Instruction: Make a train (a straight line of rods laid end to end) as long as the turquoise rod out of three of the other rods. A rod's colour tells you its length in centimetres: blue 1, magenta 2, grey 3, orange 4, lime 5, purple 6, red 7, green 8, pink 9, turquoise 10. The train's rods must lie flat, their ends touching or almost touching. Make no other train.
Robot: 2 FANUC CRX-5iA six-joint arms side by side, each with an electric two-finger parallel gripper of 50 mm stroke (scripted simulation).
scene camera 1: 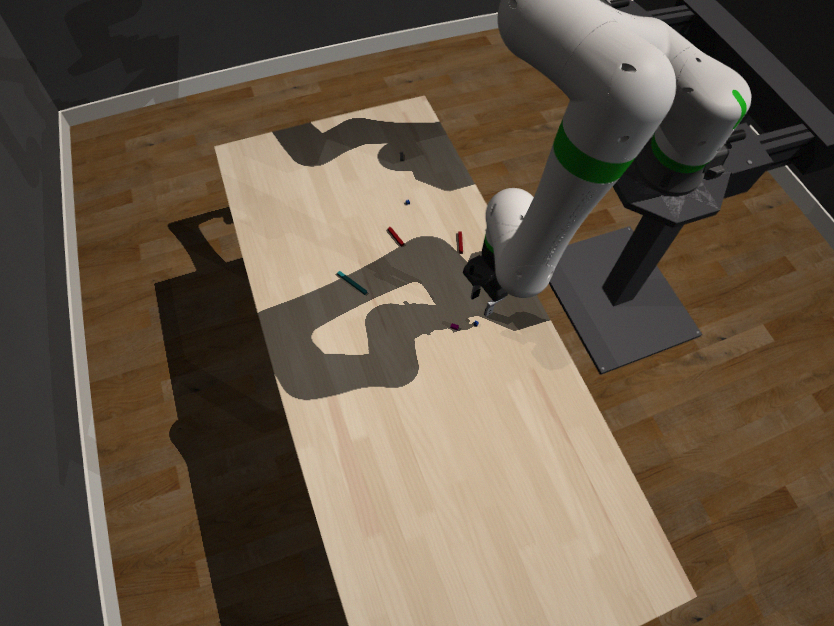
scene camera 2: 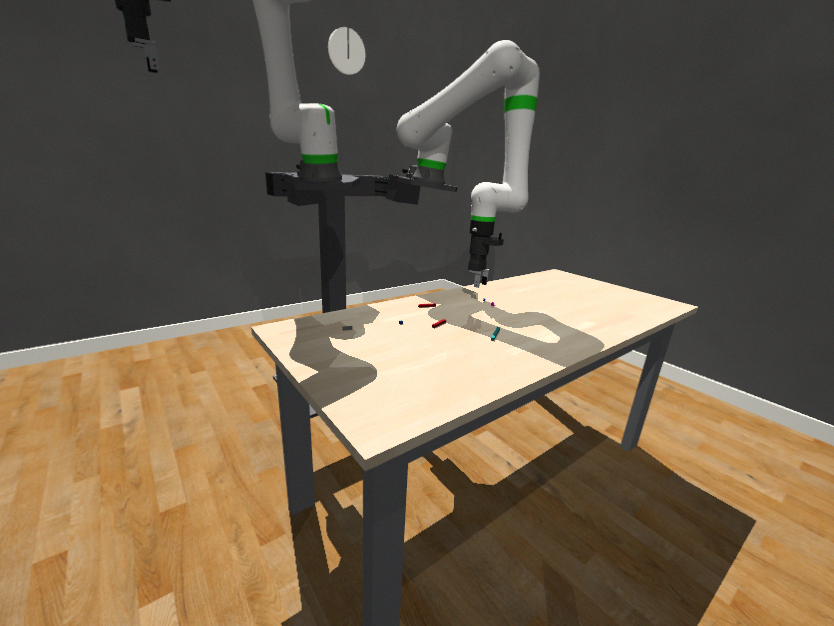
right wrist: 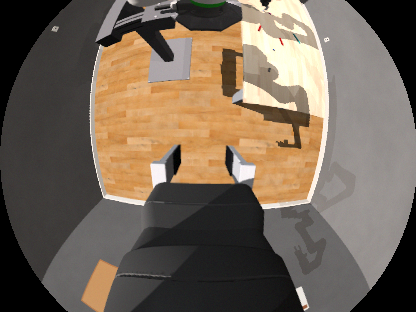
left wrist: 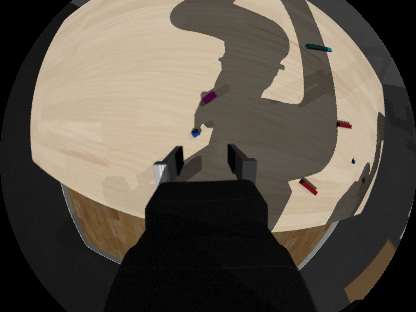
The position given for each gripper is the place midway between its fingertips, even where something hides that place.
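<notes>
The robot's left gripper (left wrist: 205, 154) is visible, and so is its right gripper (right wrist: 203, 154).
</notes>
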